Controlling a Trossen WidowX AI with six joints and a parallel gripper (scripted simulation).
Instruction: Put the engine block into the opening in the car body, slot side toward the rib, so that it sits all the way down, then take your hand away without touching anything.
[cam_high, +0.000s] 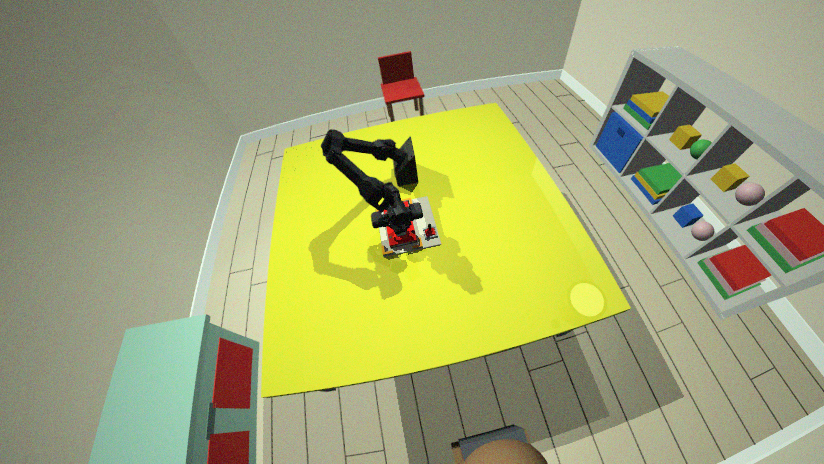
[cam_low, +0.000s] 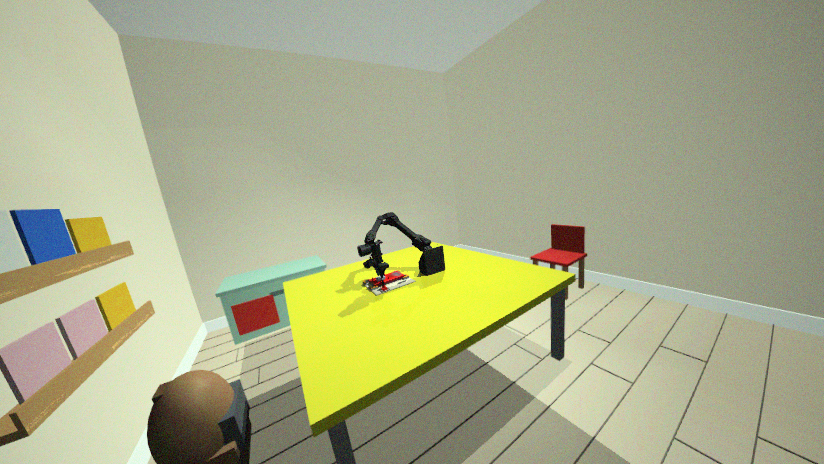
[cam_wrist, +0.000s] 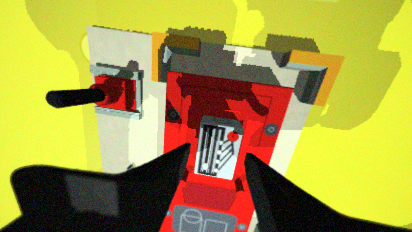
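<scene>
My gripper tip is now 1 cm above the engine block.
</scene>
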